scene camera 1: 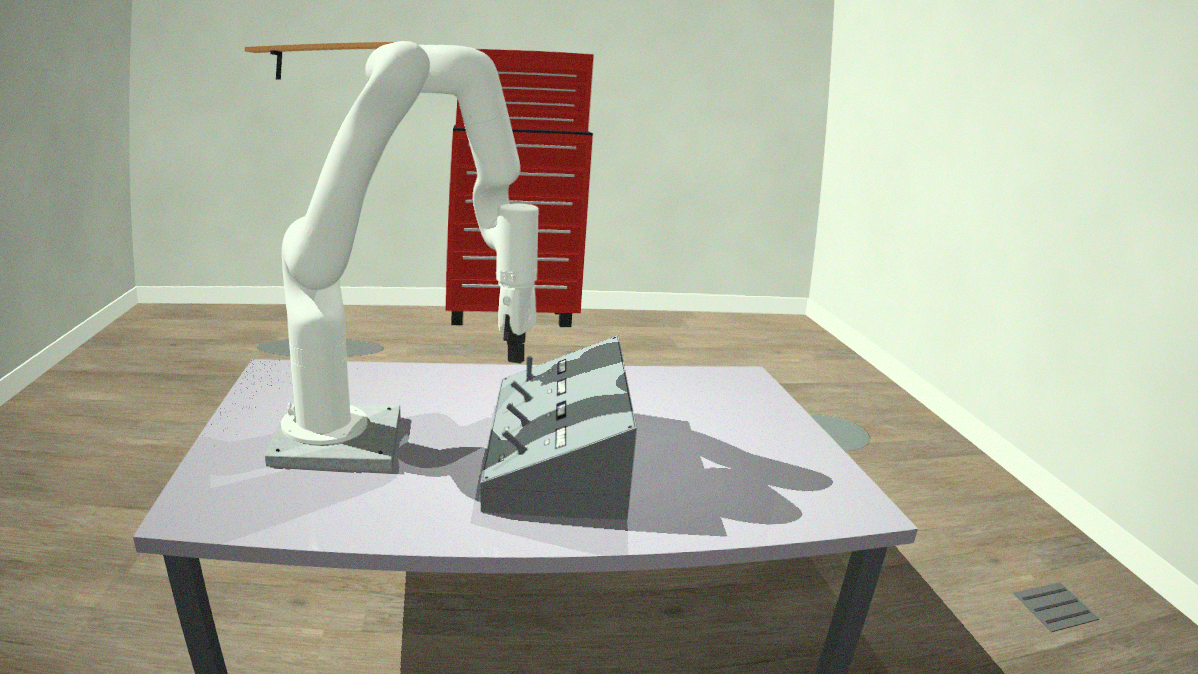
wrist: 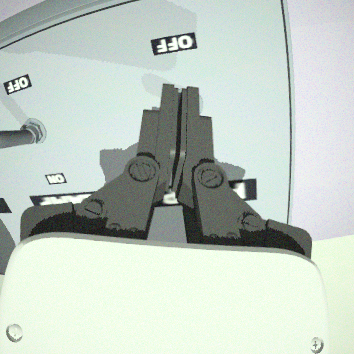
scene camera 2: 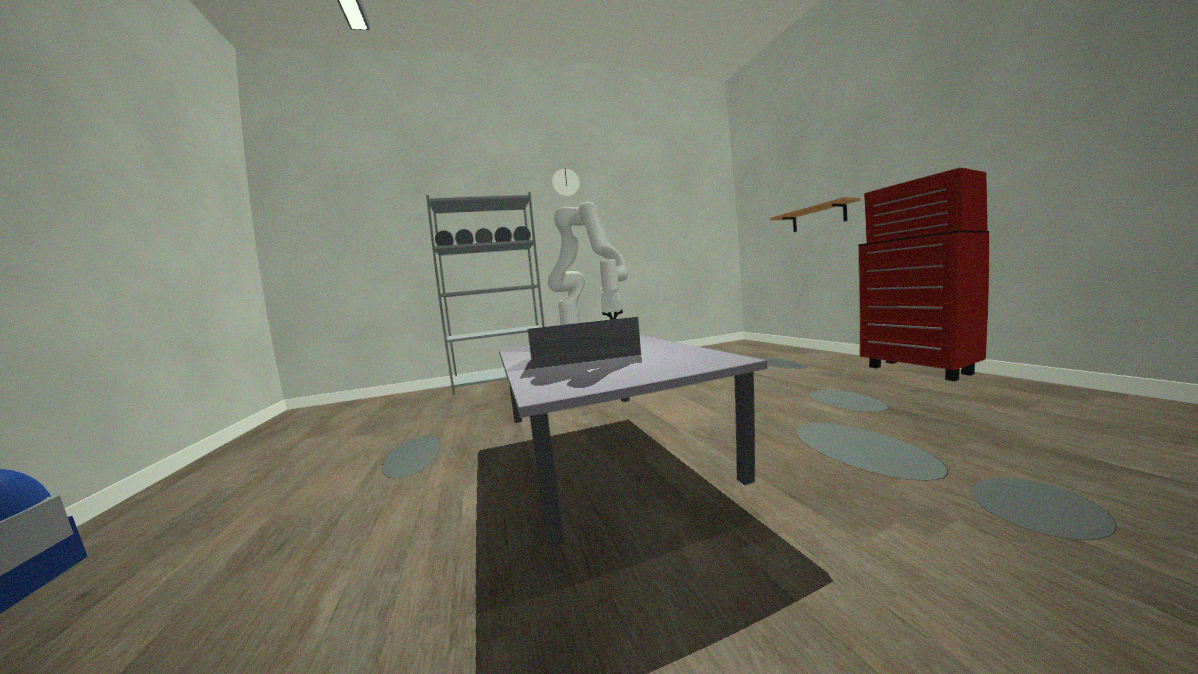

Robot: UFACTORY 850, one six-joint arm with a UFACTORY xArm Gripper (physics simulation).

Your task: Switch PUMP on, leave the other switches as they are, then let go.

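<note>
The grey sloped switch panel (scene camera 1: pixel 559 484) (scene camera 2: pixel 583 342) (wrist: pixel 250 110) stands on the table; scene camera 2 shows its back. The PUMP lever (scene camera 1: pixel 529 368), farthest in scene camera 1, stands nearly upright, unlike the others, which slant toward the low edge. In the wrist view the fingers hide it; its OFF label (wrist: pixel 174 43) and part of its name label (wrist: pixel 244 190) show. The LAMP lever (scene camera 1: pixel 521 390) (wrist: pixel 17 138) is beside it. My gripper (scene camera 1: pixel 516 360) (scene camera 2: pixel 613 316) (wrist: pixel 176 106) is shut and empty, its tips close to the PUMP lever; whether they touch cannot be told.
Two more levers (scene camera 1: pixel 517 412) (scene camera 1: pixel 514 440) sit nearer in the row in scene camera 1. The panel's raised top edge is to the right of the gripper there. The arm's base plate (scene camera 1: pixel 368 456) is left of the panel on the table (scene camera 1: pixel 335 523) (scene camera 2: pixel 695 368).
</note>
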